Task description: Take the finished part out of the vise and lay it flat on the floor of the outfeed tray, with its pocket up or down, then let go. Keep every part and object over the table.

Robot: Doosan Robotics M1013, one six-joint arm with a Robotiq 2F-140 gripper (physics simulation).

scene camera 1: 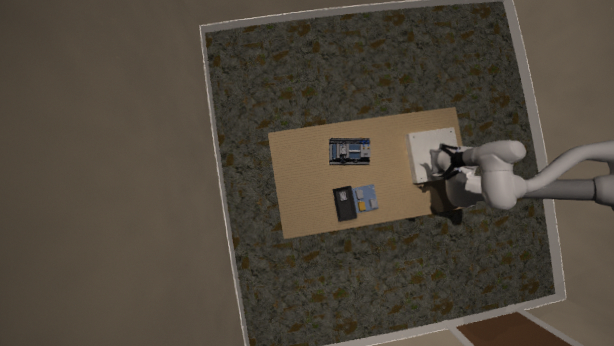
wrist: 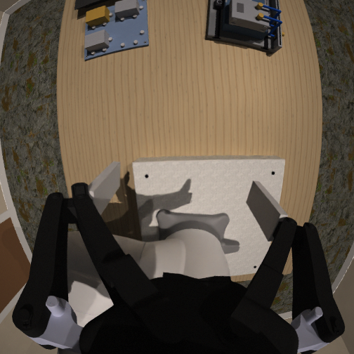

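Seen in the pictures: gripper, fingertip midpoint: [scene camera 1: 434, 163]; arm's base at its link origin: [scene camera 1: 441, 161].
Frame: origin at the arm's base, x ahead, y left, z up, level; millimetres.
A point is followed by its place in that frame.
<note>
The vise [scene camera 1: 356, 154] @[x 645, y -78, z 3 mm] [wrist: 240, 31] is a blue and grey unit in a dark frame, on the table's far half. A small light grey piece [scene camera 1: 343, 149] @[x 747, y -113, z 44 mm] sits toward its left end in the scene view; it looks like the finished part, but its pocket is too small to make out. The black outfeed tray [scene camera 1: 346, 212] @[x 730, y 345, z -46 mm] [wrist: 87, 4] stands beside the blue plate; a small light piece [scene camera 1: 343, 196] @[x 751, y 223, z -24 mm] shows in it. My gripper [scene camera 1: 439, 161] @[x 236, y 27, z 233 mm] [wrist: 186, 183] is wide open above the white base plate, far from the vise and tray, with nothing between its fingers.
The blue plate [scene camera 1: 368, 194] @[x 555, y 221, z -49 mm] [wrist: 120, 32] carries two grey blocks and a yellow block [scene camera 1: 362, 206] @[x 618, y 302, z -14 mm] [wrist: 97, 16]. The white base plate [scene camera 1: 419, 165] @[x 178, y 25, z 4 mm] [wrist: 215, 172] lies under the arm at the table's near end. Blue hoses [wrist: 271, 20] stick out from the vise's near end.
</note>
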